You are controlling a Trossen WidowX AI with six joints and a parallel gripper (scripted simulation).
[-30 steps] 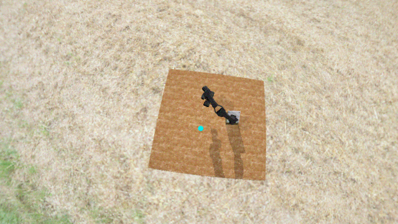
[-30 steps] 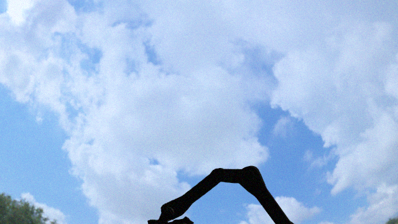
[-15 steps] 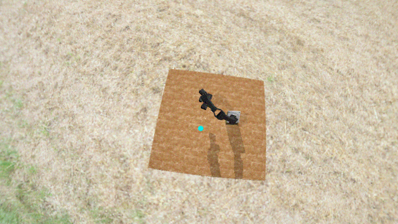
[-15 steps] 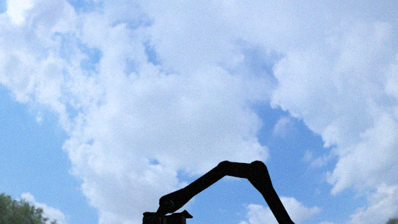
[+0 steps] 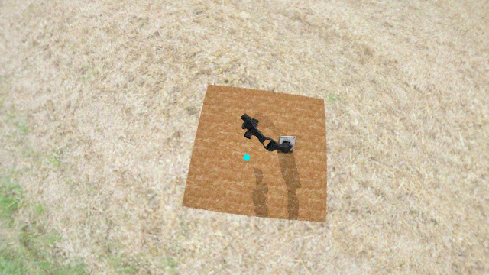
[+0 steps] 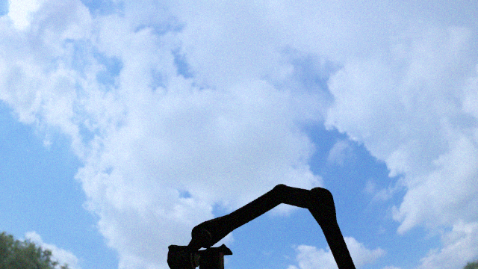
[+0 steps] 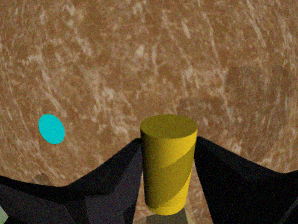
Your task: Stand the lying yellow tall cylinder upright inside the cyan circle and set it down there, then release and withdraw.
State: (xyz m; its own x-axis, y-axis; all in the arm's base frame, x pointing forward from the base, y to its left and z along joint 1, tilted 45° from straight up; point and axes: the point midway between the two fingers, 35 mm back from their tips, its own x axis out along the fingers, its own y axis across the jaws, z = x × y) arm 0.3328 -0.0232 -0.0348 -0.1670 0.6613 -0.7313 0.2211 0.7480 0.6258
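Right now my gripper tip is 10 mm past the cyan circle, 200 mm to the right of it and 140 mm above it. Round my gripper tip: yellow tall cylinder 20 mm behind.
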